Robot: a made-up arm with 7 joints.
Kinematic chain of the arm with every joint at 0, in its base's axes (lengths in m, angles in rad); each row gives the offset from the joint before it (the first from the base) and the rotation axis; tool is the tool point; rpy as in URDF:
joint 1: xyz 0.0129 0.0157 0.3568 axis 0 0.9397 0.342
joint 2: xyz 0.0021 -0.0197 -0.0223 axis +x
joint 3: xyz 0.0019 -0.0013 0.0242 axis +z
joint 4: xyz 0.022 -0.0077 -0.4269 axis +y
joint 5: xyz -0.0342 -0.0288 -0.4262 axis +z
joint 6: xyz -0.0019 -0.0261 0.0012 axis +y
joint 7: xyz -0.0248 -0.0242 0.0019 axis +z
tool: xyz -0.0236 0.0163 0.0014 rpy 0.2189 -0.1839 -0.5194
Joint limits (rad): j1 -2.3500..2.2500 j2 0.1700..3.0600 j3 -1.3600..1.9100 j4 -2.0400..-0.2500 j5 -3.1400..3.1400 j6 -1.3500..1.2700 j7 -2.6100..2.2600
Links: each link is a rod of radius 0.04 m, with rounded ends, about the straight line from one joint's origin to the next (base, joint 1, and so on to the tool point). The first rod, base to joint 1, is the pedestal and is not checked.
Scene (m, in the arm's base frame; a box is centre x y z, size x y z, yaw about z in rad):
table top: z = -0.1
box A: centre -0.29 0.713 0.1 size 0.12 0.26 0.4 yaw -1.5
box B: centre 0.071 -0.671 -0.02 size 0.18 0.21 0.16 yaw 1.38
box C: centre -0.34 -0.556 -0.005 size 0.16 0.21 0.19 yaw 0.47
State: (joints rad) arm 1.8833 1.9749 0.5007 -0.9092 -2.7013 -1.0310 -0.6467
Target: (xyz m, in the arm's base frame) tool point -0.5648 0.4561 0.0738
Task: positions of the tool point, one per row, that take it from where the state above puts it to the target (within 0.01 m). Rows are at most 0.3 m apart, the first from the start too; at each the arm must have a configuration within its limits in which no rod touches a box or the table.
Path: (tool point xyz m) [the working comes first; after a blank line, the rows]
Joints at the target: 1.5245 0.9290 -0.0622 -0.9839 -2.7163 -1.0922 -0.6119
Straight joint move there: touches box A.

1: 0.0590 0.8080 0.3434
2: 0.0112 0.8236 0.4650
3: -0.0432 0.8068 0.5927
4: -0.2023 0.7793 0.5752
5: -0.3743 0.7209 0.4754
6: -0.5111 0.6159 0.2974
7: -0.5648 0.4561 0.0738

